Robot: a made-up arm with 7 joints. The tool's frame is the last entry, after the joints. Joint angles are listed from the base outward. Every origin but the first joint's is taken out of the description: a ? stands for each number. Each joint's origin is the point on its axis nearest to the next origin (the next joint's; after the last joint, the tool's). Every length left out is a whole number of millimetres.
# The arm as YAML. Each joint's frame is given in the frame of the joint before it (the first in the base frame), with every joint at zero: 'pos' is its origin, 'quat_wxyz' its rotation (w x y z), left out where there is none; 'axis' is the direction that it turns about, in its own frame. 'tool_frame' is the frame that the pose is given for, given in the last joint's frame.
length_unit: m
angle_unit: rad
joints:
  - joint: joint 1
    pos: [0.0, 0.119, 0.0]
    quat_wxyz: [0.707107, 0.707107, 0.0, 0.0]
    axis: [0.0, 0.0, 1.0]
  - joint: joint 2
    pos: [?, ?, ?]
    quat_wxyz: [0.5, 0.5, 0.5, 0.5]
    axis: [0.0, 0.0, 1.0]
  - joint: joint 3
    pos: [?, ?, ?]
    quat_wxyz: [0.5, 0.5, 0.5, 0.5]
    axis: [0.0, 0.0, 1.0]
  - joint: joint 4
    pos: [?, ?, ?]
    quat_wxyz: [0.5, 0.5, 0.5, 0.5]
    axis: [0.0, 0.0, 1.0]
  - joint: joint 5
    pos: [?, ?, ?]
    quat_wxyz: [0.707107, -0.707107, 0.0, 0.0]
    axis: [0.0, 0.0, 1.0]
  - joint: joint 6
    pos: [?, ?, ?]
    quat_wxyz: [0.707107, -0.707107, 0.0, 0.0]
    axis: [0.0, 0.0, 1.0]
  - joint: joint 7
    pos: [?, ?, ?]
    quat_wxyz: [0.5, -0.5, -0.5, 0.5]
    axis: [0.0, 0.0, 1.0]
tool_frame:
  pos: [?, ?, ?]
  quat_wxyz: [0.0, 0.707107, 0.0, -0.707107]
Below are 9 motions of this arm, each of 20 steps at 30 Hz.
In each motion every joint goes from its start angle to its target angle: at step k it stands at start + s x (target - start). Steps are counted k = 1, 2, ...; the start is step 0. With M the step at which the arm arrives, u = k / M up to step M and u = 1 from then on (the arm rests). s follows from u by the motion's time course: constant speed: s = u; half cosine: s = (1 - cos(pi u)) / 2; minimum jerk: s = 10 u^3 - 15 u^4 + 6 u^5.
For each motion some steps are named. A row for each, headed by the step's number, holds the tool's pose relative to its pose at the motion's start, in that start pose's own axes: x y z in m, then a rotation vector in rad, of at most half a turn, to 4 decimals.
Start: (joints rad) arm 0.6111 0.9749 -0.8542 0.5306 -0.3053 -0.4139 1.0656
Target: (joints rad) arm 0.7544 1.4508 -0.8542 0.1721 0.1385 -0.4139 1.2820
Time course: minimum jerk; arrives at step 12
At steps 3, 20:
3: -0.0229 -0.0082 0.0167 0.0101 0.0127 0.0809
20: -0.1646 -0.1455 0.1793 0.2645 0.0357 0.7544

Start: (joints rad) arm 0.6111 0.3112 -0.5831 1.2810 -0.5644 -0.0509 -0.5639
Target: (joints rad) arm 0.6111 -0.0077 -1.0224 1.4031 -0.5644 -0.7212 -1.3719
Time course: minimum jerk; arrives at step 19
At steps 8, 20:
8: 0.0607 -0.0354 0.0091 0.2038 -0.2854 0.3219
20: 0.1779 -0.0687 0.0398 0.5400 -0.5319 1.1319

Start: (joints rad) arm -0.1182 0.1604 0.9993 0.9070 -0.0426 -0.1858 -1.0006
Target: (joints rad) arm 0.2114 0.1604 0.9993 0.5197 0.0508 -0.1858 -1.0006
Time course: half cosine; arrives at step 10
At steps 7, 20:
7: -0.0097 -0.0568 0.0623 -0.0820 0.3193 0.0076
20: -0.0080 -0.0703 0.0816 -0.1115 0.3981 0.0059

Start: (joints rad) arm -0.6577 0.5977 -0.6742 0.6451 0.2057 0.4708 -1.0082
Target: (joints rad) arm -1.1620 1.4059 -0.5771 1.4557 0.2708 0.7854 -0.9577
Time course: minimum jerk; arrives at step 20
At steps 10, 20:
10: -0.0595 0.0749 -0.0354 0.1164 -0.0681 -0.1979
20: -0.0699 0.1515 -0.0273 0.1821 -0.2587 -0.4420

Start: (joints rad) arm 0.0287 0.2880 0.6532 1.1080 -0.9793 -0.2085 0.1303
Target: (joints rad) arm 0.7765 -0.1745 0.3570 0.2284 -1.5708 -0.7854 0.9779
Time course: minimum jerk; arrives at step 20
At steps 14, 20:
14: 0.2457 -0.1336 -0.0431 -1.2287 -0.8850 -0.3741
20: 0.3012 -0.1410 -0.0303 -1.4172 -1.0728 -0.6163

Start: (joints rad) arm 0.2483 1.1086 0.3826 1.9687 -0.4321 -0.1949 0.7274
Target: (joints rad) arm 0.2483 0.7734 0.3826 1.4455 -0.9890 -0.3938 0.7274
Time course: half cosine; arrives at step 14
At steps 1, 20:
1: -0.0013 -0.0013 -0.0004 -0.0027 0.0061 0.0015
20: -0.0592 -0.1485 -0.0228 -0.4321 0.3063 0.1365

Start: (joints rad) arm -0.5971 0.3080 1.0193 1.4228 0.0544 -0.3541 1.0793
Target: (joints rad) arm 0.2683 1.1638 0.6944 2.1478 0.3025 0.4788 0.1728
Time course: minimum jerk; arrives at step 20
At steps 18, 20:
18: 0.3864 0.0423 0.0256 0.8263 -0.8265 -0.5011
20: 0.3881 0.0406 0.0272 0.8340 -0.8314 -0.5052

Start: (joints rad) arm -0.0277 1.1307 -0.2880 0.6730 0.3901 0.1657 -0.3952
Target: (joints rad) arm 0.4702 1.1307 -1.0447 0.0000 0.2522 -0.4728 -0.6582
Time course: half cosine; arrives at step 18
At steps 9, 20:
9: -0.0324 0.0150 -0.0186 0.1869 -0.1722 -0.1664
20: -0.0525 0.0671 -0.0297 0.3637 -0.3802 -0.3436

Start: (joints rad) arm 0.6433 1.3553 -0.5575 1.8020 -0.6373 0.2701 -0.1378
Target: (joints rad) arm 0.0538 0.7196 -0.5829 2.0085 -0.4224 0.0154 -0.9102
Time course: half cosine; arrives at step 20
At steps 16, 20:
16: 0.1849 -0.0509 0.0819 0.3802 -0.0865 1.0854
20: 0.1998 -0.0477 0.0931 0.4163 -0.0207 1.1995

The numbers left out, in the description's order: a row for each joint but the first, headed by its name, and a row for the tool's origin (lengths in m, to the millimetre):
joint 2: 0.0 0.0 0.0
joint 3: -0.229 0.0 0.0
joint 4: 0.0 0.0 0.0
joint 5: 0.0 -0.239 0.0
joint 6: 0.0 0.0 0.0
joint 7: 0.0 0.0 0.0
tool: 0.0 0.0 0.0

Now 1 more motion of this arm.
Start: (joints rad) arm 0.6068 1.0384 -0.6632 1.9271 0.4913 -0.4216 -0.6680
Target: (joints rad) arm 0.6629 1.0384 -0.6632 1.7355 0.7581 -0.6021 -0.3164
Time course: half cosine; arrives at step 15
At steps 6, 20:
6: -0.0101 0.0107 -0.0044 -0.0483 0.0154 0.0558
20: -0.0277 0.0326 -0.0115 -0.1187 0.0078 0.1554

